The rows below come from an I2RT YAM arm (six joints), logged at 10 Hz.
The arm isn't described. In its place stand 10 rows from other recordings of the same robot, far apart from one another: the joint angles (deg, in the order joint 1, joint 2, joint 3, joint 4, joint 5, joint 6), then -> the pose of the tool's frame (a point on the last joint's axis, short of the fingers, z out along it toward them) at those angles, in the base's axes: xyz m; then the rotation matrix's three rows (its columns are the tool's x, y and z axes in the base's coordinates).
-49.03, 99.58, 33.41, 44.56, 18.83, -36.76 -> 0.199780, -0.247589, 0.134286; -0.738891, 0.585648, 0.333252; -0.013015, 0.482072, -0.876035; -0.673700, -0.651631, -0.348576
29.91, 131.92, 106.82, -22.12, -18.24, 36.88 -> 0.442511, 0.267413, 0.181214; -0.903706, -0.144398, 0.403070; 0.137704, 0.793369, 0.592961; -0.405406, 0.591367, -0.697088
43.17, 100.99, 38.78, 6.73, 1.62, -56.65 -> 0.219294, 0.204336, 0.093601; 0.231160, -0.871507, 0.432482; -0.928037, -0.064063, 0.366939; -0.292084, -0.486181, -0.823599
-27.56, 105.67, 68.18, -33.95, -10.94, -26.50 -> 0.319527, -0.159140, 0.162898; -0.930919, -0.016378, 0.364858; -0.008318, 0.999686, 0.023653; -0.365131, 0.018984, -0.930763
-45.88, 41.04, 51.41, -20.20, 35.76, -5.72 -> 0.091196, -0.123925, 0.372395; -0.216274, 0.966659, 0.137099; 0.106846, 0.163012, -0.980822; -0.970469, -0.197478, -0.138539
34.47, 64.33, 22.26, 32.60, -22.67, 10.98 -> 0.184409, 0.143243, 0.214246; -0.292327, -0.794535, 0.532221; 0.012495, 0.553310, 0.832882; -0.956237, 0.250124, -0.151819
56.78, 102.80, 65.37, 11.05, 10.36, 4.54 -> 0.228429, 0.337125, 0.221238; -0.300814, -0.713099, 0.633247; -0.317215, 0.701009, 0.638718; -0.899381, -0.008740, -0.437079
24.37, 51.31, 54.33, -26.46, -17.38, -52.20 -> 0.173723, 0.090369, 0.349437; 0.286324, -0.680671, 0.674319; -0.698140, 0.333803, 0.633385; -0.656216, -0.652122, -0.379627
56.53, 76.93, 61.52, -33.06, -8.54, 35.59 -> 0.152678, 0.240520, 0.281651; -0.847429, -0.474712, 0.237722; -0.238215, 0.740150, 0.628833; -0.474465, 0.476263, -0.740308
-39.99, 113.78, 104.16, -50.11, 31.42, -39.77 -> 0.318017, -0.290976, 0.283153; -0.988214, 0.152979, -0.005449; 0.116391, 0.727792, -0.675849; -0.099425, -0.668518, -0.737020
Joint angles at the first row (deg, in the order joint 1, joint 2, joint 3, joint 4, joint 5, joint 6):
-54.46 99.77 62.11 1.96 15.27 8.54
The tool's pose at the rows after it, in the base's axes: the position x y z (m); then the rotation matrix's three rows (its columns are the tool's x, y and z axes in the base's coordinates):
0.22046, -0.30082, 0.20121; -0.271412, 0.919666, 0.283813; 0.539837, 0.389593, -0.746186; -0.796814, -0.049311, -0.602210
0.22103, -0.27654, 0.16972; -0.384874, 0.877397, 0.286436; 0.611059, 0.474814, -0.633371; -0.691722, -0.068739, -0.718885
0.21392, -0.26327, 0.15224; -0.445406, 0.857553, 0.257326; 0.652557, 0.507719, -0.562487; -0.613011, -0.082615, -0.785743
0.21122, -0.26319, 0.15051; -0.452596, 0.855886, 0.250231; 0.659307, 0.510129, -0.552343; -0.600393, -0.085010, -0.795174
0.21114, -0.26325, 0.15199; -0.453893, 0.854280, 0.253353; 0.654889, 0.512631, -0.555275; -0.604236, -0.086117, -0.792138
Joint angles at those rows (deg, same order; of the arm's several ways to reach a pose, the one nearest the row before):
-52.51 98.43 59.77 0.45 13.23 6.68
-50.30 98.83 55.37 -3.55 10.61 5.50
-49.91 98.78 52.60 -6.63 9.52 4.62
-50.28 98.78 52.40 -7.29 9.23 4.25
-50.30 98.54 52.42 -7.24 9.19 4.01

